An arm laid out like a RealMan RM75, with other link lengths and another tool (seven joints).
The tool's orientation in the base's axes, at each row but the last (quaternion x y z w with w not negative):
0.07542, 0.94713, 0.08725, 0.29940
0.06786, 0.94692, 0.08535, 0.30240
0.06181, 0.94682, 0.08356, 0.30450
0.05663, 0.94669, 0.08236, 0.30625
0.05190, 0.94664, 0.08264, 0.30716
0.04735, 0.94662, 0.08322, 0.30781
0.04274, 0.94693, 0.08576, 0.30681
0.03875, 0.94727, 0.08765, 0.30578
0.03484, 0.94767, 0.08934, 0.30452
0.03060, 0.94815, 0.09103, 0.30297
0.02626, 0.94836, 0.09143, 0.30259
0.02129, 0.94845, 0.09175, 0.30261
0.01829, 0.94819, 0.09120, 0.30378
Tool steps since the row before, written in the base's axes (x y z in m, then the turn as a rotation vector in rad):
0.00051, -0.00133, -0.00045, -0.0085, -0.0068, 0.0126
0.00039, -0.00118, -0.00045, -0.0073, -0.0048, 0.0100
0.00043, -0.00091, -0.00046, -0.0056, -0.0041, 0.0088
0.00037, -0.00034, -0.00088, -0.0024, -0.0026, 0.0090
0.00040, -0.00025, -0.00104, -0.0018, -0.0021, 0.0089
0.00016, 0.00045, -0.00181, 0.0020, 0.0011, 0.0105
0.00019, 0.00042, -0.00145, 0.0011, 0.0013, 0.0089
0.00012, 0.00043, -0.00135, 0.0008, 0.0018, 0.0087
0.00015, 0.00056, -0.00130, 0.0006, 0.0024, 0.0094
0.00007, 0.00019, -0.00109, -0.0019, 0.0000, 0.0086
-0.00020, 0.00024, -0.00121, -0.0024, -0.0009, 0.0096
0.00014, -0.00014, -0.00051, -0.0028, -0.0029, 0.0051
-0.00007, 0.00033, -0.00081, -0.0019, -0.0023, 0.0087
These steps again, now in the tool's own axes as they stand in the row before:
-0.00042, -0.00134, 0.00050, -0.0014, -0.0047, -0.0159
-0.00028, -0.00121, 0.00045, -0.0006, -0.0032, -0.0129
-0.00024, -0.00095, 0.00051, -0.0012, -0.0027, -0.0108
0.00015, -0.00048, 0.00088, -0.0036, -0.0010, -0.0089
0.00024, -0.00042, 0.00103, -0.0040, -0.0005, -0.0084
0.00097, 0.00011, 0.00159, -0.0075, 0.0031, -0.0070
0.00073, 0.00014, 0.00132, -0.0058, 0.0030, -0.0063
0.00073, 0.00017, 0.00121, -0.0054, 0.0034, -0.0062
0.00069, 0.00030, 0.00121, -0.0056, 0.0042, -0.0068
0.00058, -0.00002, 0.00094, -0.0033, 0.0016, -0.0080
0.00088, 0.00001, 0.00089, -0.0036, 0.0009, -0.0092
0.00016, -0.00023, 0.00047, -0.0009, -0.0019, -0.0062
0.00055, 0.00018, 0.00066, -0.0036, -0.0006, -0.0084

